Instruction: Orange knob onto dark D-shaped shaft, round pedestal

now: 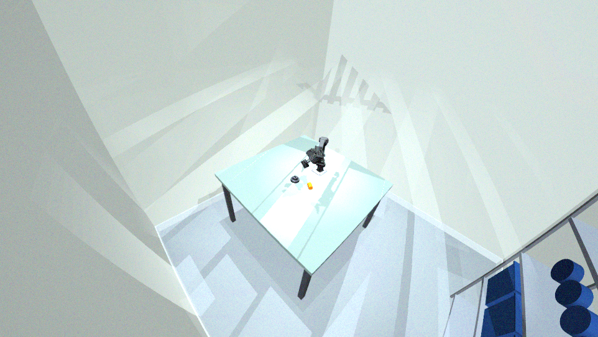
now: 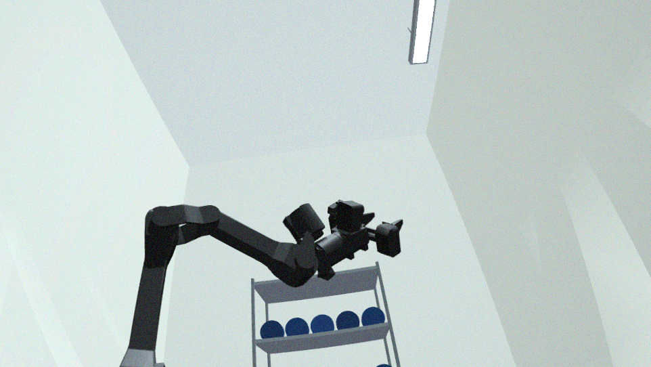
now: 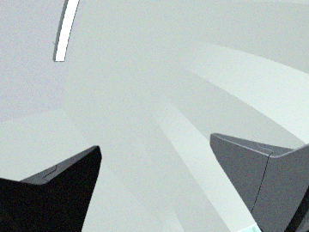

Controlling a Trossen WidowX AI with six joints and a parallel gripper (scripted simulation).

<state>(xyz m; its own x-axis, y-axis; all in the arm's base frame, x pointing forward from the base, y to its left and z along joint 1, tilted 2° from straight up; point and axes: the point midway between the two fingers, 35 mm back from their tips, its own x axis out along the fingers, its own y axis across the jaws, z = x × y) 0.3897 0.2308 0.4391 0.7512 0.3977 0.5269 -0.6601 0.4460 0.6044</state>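
The orange knob lies 44 cm below my gripper tip, 17 cm behind it and 11 cm to the right of it. The rest, counted from my gripper tip: round pedestal (43 cm below, 27 cm to the right, 12 cm behind).
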